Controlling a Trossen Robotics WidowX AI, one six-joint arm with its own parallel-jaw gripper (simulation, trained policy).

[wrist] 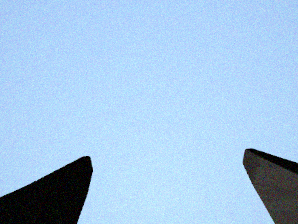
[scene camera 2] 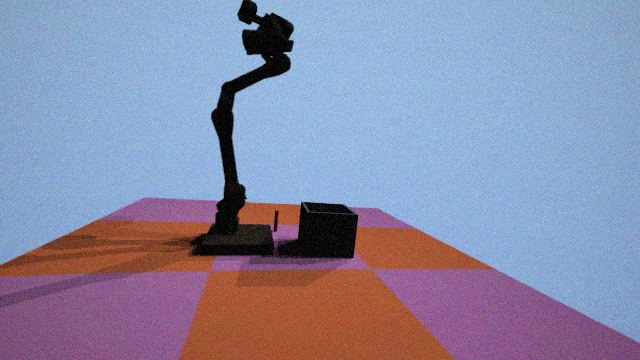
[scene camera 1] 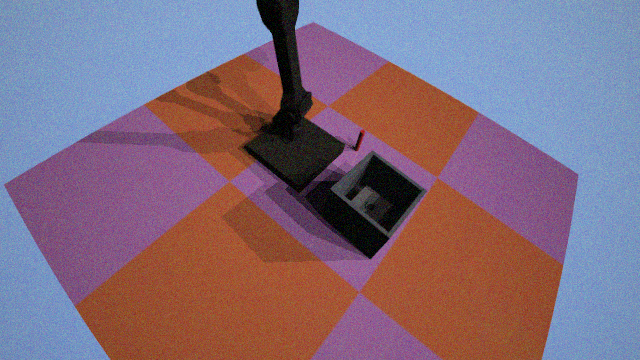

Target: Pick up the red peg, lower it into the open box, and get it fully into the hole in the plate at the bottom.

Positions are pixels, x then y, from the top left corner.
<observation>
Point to a box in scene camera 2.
325,230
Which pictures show the box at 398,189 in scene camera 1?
Scene camera 2 and scene camera 1 only.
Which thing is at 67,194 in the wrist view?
My gripper.
</observation>
